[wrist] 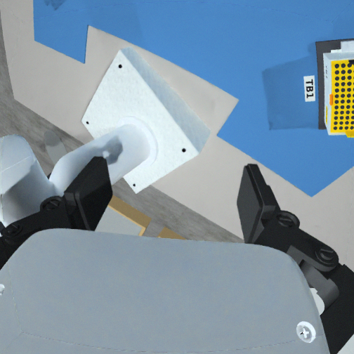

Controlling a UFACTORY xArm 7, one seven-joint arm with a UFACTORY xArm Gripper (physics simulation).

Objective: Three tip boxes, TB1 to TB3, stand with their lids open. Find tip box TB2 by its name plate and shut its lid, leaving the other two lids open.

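Part of a tip box with a yellow rack full of black holes shows at the right edge of the wrist view. A white name plate reading TB1 lies just left of it on the blue mat. The right part of this box is cut off by the frame. TB2 and TB3 do not show in this view. My gripper is open, with nothing between its fingers, high above the table and well to the lower left of the TB1 box.
The robot's white base plate and white arm column stand at the left centre. The blue mat spans the top and right over a beige table top. Tan-edged objects show between the fingers, beyond the table edge.
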